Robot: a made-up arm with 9 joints. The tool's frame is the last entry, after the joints.
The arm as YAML. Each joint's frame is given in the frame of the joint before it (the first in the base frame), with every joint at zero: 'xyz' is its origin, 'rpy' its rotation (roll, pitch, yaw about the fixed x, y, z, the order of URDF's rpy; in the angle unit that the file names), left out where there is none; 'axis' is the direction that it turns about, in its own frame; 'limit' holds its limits. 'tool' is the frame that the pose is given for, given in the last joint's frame.
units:
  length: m
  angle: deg
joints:
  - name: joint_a
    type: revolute
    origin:
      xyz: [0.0, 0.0, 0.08]
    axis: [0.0, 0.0, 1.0]
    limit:
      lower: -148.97
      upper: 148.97
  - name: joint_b
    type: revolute
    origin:
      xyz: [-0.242, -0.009, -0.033]
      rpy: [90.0, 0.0, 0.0]
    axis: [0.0, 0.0, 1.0]
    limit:
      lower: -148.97
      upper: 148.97
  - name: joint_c
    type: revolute
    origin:
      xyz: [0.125, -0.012, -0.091]
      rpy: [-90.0, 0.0, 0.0]
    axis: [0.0, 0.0, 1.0]
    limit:
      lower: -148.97
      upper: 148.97
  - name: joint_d
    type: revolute
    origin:
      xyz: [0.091, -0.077, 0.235]
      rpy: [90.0, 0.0, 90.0]
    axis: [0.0, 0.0, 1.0]
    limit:
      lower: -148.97
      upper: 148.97
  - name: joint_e
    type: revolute
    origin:
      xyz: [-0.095, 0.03, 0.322]
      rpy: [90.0, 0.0, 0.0]
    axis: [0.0, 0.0, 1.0]
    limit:
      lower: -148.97
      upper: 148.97
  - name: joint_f
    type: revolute
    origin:
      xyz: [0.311, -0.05, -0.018]
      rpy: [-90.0, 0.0, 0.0]
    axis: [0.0, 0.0, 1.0]
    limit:
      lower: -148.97
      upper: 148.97
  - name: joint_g
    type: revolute
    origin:
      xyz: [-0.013, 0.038, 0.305]
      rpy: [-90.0, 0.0, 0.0]
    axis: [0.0, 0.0, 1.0]
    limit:
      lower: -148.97
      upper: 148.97
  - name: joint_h
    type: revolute
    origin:
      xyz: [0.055, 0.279, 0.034]
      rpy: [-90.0, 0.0, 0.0]
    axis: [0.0, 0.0, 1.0]
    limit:
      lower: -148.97
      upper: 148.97
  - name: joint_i
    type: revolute
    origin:
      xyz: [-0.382, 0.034, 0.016]
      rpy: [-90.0, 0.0, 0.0]
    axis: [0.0, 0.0, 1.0]
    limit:
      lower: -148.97
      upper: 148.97
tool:
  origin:
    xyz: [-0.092, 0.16, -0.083]
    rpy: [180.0, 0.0, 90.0]
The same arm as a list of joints. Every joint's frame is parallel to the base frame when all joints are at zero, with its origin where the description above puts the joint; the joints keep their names.
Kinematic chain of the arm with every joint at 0, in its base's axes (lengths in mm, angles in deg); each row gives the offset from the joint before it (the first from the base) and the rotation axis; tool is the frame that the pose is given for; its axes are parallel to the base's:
joint_a: xyz 0 0 80 axis +z
joint_b: xyz -242 -9 -33 axis -y
joint_c: xyz 125 91 -12 axis +z
joint_d: xyz 91 -77 235 axis +x
joint_e: xyz 322 -95 30 axis -z
joint_f: xyz -50 311 18 axis +x
joint_g: xyz 305 -13 38 axis +z
joint_h: xyz -279 55 34 axis -x
joint_i: xyz -16 -382 -34 axis -z
tool: xyz 160 -92 83
Joint limits (deg, base to tool): -148.97..148.97 -148.97..148.97 -148.97..148.97 -148.97..148.97 -148.97..148.97 -148.97..148.97 -148.97..148.97 -148.97..148.97 -148.97..148.97

